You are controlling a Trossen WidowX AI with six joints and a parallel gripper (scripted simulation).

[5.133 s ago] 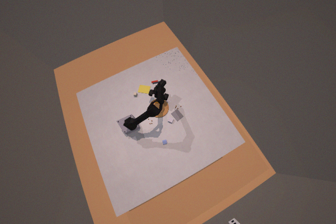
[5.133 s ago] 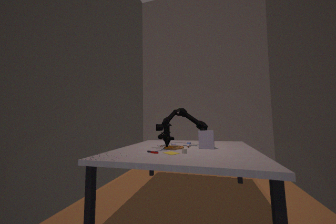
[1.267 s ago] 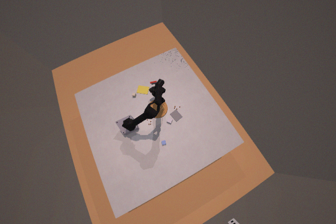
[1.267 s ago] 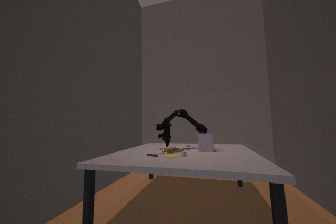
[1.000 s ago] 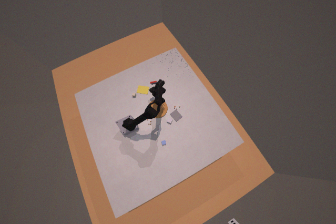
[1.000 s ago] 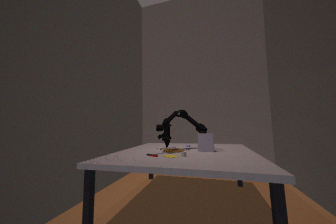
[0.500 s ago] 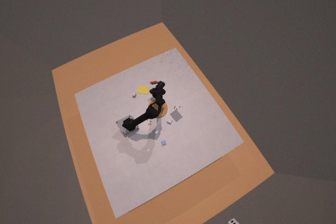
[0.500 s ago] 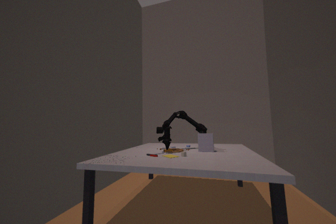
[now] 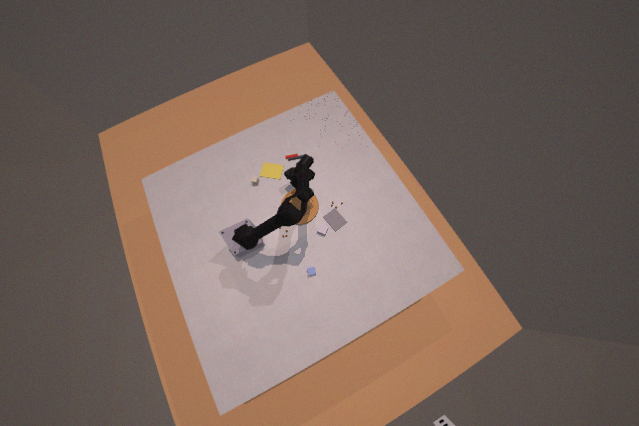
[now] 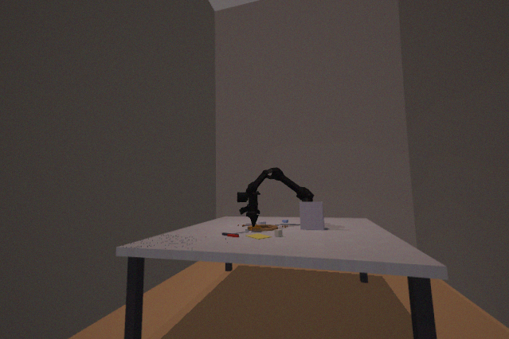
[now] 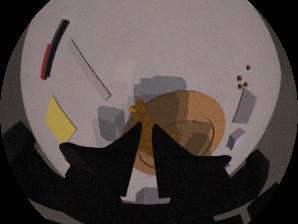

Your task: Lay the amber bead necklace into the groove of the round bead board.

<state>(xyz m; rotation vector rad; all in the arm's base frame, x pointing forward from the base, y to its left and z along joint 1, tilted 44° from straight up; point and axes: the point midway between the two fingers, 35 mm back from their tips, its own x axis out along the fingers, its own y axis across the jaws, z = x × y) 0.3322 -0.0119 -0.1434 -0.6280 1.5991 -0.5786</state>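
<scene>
My gripper tip is 70 mm to the left of the round bead board, 50 mm past it and 10 mm above it. Round my gripper tip: thin grey bar 100 mm to the left, 60 mm ahead, 20 mm below; then yellow pad 200 mm to the left, 70 mm behind, 20 mm below; then red-handled tool 210 mm to the left, 80 mm ahead, 20 mm below.
</scene>
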